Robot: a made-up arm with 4 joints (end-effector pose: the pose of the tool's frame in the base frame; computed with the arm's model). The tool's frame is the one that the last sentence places. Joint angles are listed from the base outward.
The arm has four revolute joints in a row. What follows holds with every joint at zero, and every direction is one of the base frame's.
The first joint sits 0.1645 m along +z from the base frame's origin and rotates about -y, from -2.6 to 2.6 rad.
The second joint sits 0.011 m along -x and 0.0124 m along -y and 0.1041 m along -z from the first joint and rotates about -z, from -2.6 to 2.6 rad.
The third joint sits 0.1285 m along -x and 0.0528 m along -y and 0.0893 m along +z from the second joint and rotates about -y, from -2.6 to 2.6 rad.
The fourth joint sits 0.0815 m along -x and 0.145 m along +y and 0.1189 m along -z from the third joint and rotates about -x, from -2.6 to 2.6 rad.
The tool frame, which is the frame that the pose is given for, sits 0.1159 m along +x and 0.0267 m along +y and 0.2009 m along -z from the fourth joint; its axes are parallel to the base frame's.
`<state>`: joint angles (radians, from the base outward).
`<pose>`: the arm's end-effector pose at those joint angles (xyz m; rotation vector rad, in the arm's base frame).
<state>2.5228 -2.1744 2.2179 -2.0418</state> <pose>0.1065 -0.2798 0.0702 1.0734 -1.7460 -2.2212</pose>
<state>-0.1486 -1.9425 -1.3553 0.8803</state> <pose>0.1529 -0.3521 0.0348 -1.7000 0.1674 2.2101</pose>
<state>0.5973 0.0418 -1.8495 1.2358</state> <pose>-0.2987 -0.0869 -0.0266 -1.0210 1.0848 0.7514</pose>
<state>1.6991 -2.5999 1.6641 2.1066</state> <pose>-0.0379 0.0206 0.2775 -0.0536 2.9881 -0.7572</pose>
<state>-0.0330 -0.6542 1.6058 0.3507</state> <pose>0.1089 0.1396 0.1916 0.2551 -1.5557 0.2206</pose>
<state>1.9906 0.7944 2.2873 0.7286</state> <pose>-0.1898 -0.0739 0.1007 -0.3004 1.4368 1.5451</pose>
